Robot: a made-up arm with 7 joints.
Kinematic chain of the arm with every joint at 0, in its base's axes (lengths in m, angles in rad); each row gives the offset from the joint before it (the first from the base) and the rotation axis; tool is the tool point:
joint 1: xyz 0 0 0.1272 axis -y
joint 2: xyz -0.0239 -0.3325 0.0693 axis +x
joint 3: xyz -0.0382 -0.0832 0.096 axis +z
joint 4: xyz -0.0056 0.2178 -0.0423 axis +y
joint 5: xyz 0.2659 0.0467 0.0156 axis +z
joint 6: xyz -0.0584 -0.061 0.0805 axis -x
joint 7: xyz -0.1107 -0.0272 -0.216 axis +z
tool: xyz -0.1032 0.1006 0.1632
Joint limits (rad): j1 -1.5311..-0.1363 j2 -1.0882..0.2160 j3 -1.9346..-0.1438 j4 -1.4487..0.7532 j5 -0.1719..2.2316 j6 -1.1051..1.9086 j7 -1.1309..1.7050
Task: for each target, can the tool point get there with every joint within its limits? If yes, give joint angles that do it. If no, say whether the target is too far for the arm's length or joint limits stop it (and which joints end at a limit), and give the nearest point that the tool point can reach.
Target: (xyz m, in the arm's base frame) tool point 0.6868 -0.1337 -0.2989
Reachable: no: joint limits stop it (at a limit: joint 1, joint 2, joint 5, joint 7) | nearest point 0.6055 -0.1629 -0.2214 | short by 0.116 m
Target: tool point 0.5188 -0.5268 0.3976
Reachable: yes | joints -0.9360 -0.7737 -1.2533 -0.3337 1.8953 -0.3362 1.1577
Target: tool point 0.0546 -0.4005 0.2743
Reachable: yes | joints -0.3649 -0.0800 -1.4835 -0.7697 0.4681 -0.7001 0.9864
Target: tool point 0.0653 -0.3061 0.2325
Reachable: yes | joints -0.8483 -0.2723 -0.3440 0.3205 0.2453 -0.6773 1.2019
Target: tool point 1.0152 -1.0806 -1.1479
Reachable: no: too far | nearest point 0.4571 -0.6427 -0.2880 | short by 1.115 m
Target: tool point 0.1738 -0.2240 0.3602
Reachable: yes | joints -0.7431 -0.9295 -1.0950 -1.1673 1.1982 0.2905 -0.0549
